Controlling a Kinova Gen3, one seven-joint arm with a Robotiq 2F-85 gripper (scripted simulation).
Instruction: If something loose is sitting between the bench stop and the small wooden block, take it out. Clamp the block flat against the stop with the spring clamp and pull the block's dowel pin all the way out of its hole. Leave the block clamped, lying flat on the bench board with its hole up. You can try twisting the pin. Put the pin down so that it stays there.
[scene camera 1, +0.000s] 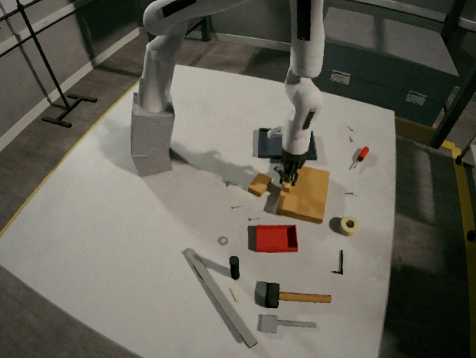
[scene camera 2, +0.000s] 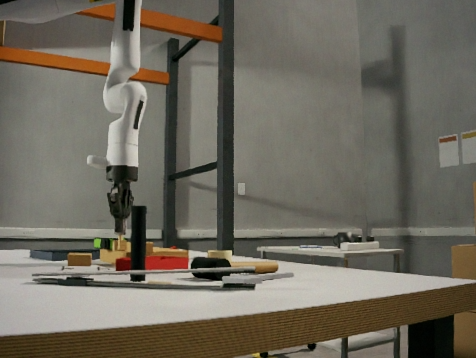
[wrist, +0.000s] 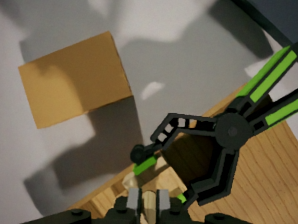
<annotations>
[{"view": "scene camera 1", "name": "bench board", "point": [311, 187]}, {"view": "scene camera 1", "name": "mallet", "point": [272, 298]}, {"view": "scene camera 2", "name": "my gripper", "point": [120, 235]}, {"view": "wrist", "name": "my gripper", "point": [148, 204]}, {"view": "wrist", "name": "bench board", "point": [258, 182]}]
</annotations>
